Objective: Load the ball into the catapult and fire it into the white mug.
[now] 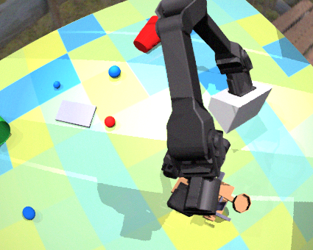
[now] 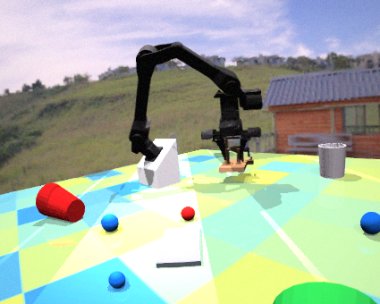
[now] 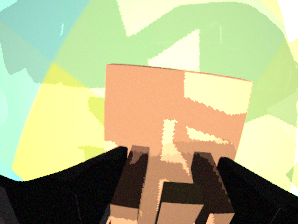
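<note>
My gripper tip is 2 cm past the catapult frame, 4 cm to the right of it and 5 cm below it. From my gripper tip the other things lie so: wooden catapult (3 cm behind, 6 cm to the left, 2 cm above); then red ball (10 cm ahead, 28 cm to the right, 6 cm below); then mug (26 cm ahead, 21 cm to the left, 5 cm below).
</note>
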